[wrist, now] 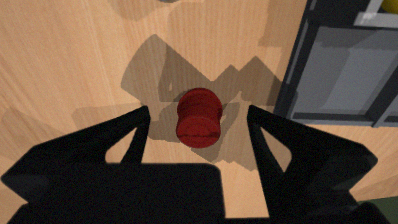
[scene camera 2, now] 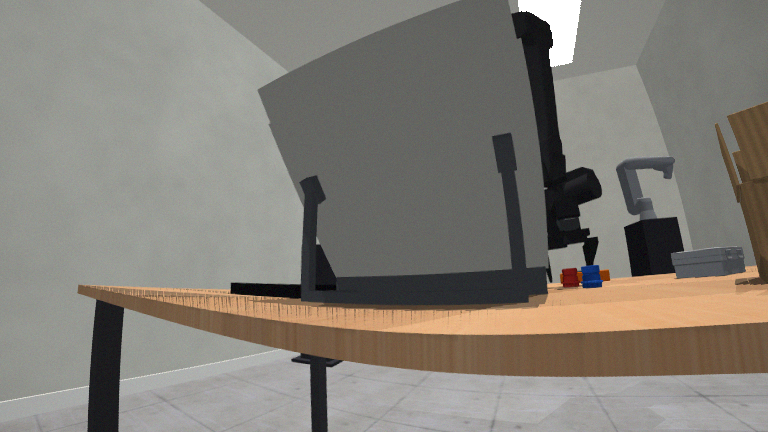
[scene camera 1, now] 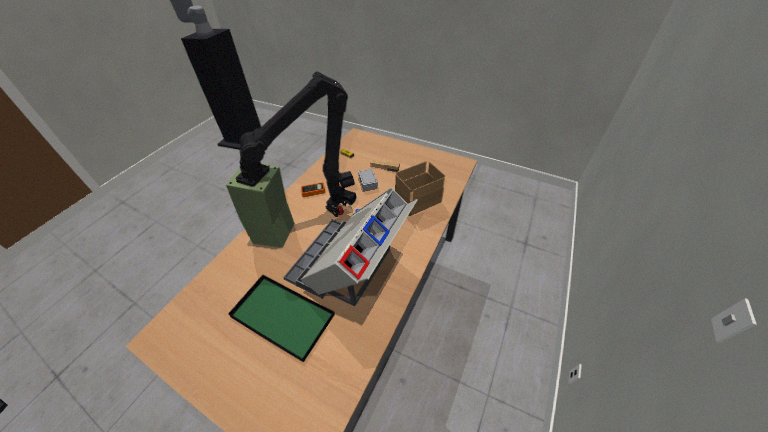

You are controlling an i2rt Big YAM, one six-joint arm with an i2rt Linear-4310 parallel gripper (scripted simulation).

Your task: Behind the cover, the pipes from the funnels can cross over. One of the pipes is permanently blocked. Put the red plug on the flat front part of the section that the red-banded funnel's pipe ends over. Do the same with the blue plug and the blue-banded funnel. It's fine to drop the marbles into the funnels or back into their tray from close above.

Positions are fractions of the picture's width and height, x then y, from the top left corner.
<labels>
A green tray shows in scene camera 2 (0.35, 0.67) and in scene camera 1 (0.36, 0.72); in the wrist view it is out of frame.
</labels>
